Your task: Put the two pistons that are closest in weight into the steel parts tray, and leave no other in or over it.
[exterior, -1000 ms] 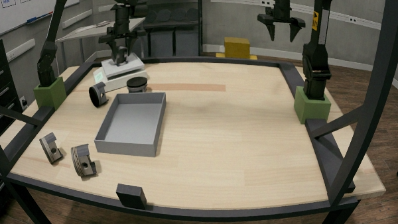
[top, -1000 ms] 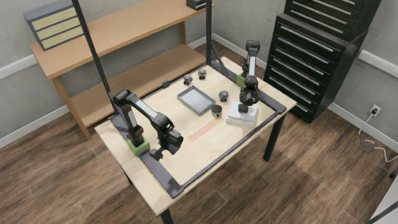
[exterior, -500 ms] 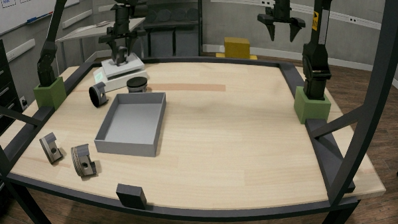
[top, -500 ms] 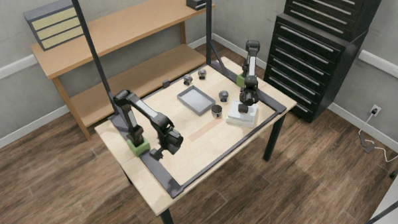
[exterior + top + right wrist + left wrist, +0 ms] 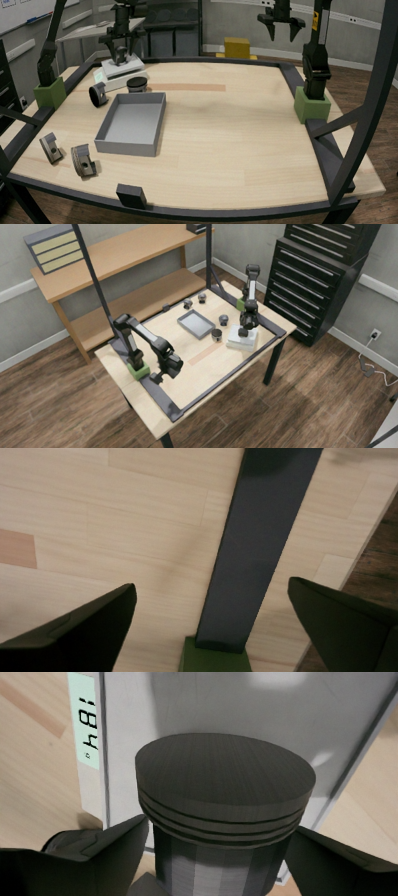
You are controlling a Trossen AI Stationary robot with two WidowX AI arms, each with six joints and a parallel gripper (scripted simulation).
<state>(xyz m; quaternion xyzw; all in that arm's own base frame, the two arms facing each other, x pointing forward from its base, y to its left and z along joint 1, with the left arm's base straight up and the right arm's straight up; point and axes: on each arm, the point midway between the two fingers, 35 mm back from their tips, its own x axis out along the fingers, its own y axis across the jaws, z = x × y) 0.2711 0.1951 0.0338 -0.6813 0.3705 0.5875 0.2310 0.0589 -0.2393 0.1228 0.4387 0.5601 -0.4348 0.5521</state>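
Now: the grey pan 70 mm below my left hand and 10 mm to the left of it. Round my left hand: white scale 90 mm below, 20 mm to the left; then steel parts tray 310 mm behind, 140 mm to the right, 110 mm below.
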